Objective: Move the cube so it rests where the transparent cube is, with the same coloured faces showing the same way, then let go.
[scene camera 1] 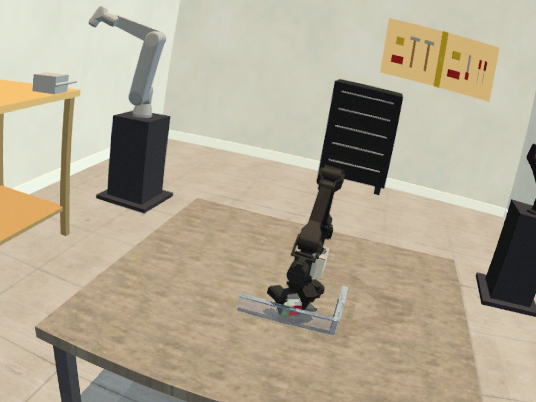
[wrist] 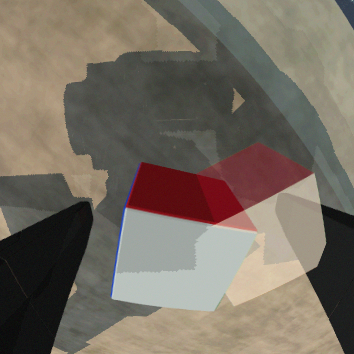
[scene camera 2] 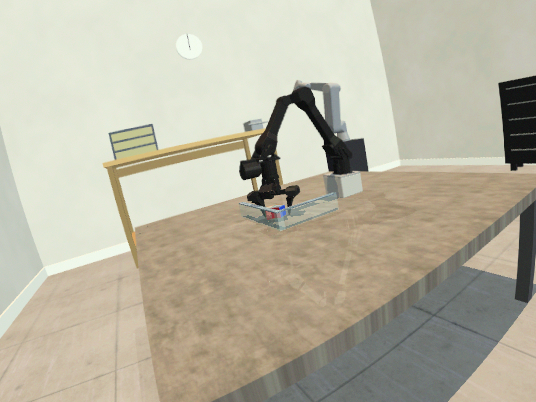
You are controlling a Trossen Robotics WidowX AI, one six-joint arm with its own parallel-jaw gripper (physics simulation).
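Note:
The solid cube rests on the table with its white face up. In the wrist view its red face is towards the top of the picture, with a thin blue edge at left and a green sliver at lower right. The transparent cube overlaps its right side and is turned relative to it, also showing white on top and red towards the top of the picture. My gripper is open and low, its fingers on either side of the solid cube. The right fingertip shows through the transparent cube.
A low clear wall with a corner stands on the table close beside the cubes. In the wrist view it curves across the upper right. The arm's pale base block stands behind.

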